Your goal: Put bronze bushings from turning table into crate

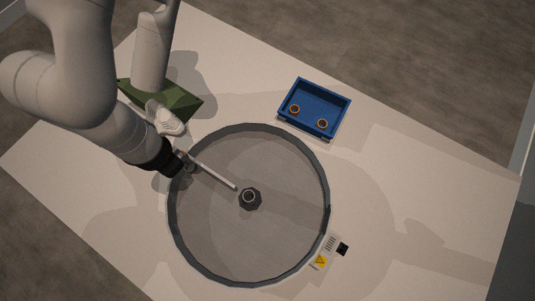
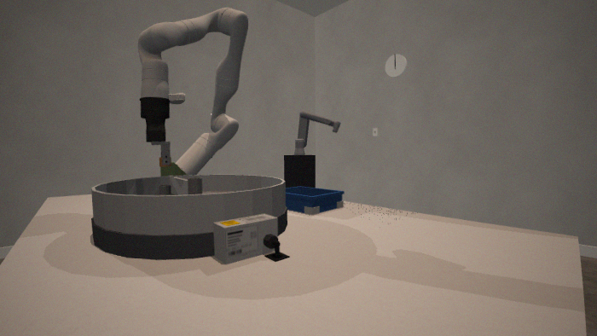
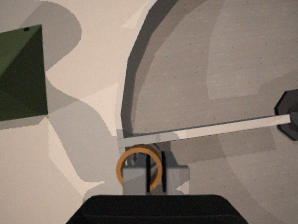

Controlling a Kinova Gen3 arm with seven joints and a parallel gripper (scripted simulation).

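Now: the blue crate 12 cm ahead of my hand, 39 cm to the left of it and 13 cm below it. Also, from my hand: round turning table: 17 cm ahead, 4 cm to the left, 10 cm below.
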